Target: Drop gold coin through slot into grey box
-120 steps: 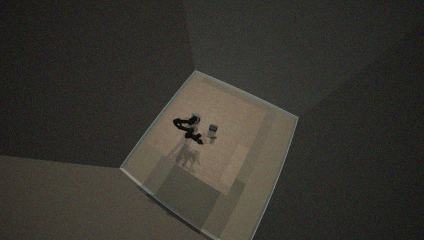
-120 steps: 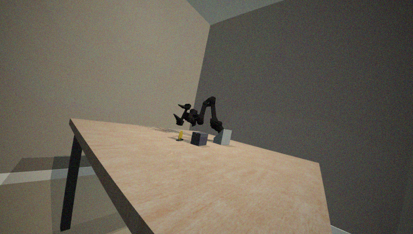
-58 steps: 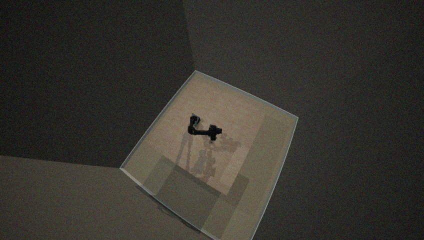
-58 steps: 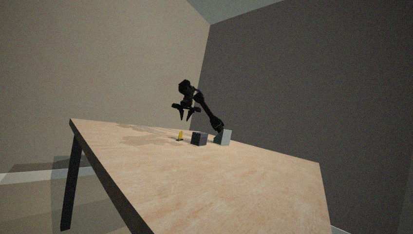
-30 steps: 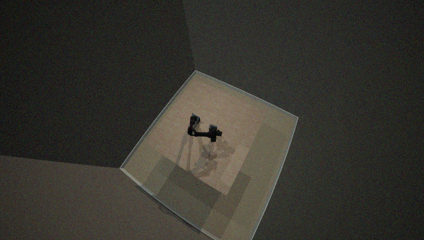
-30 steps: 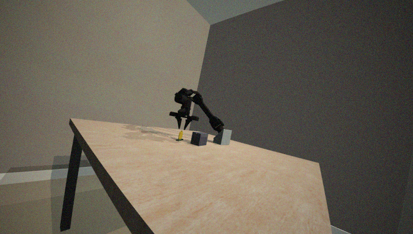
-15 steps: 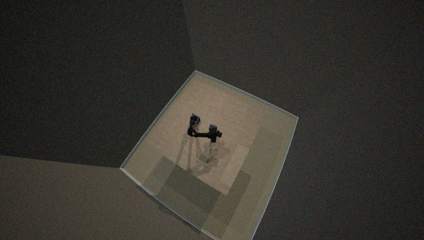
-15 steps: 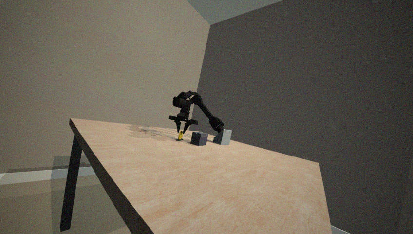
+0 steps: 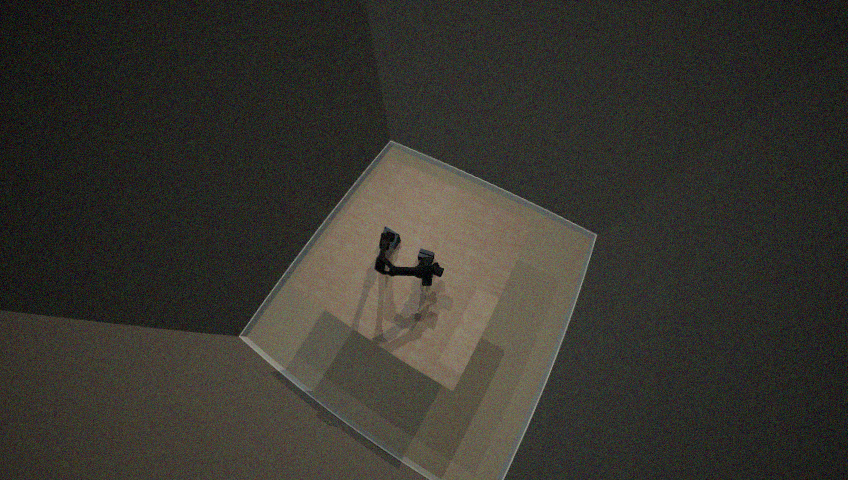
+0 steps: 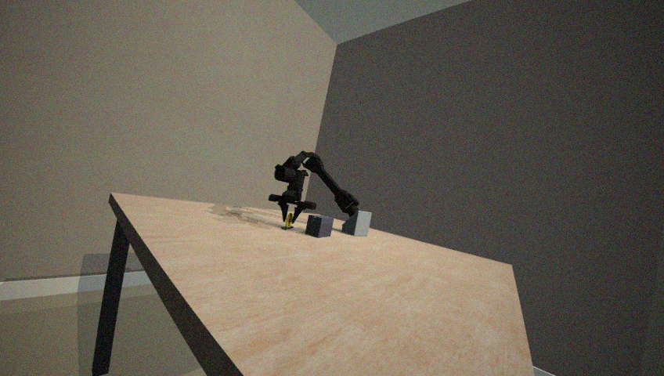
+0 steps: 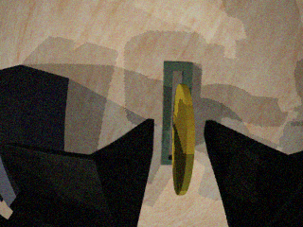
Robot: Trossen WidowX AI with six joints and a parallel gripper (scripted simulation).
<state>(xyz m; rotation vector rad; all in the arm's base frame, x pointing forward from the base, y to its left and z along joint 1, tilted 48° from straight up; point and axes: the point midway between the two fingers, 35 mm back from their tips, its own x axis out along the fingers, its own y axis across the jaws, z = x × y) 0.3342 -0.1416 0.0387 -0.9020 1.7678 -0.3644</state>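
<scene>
Now: gripper tip 10 mm below the gold coin.
</scene>
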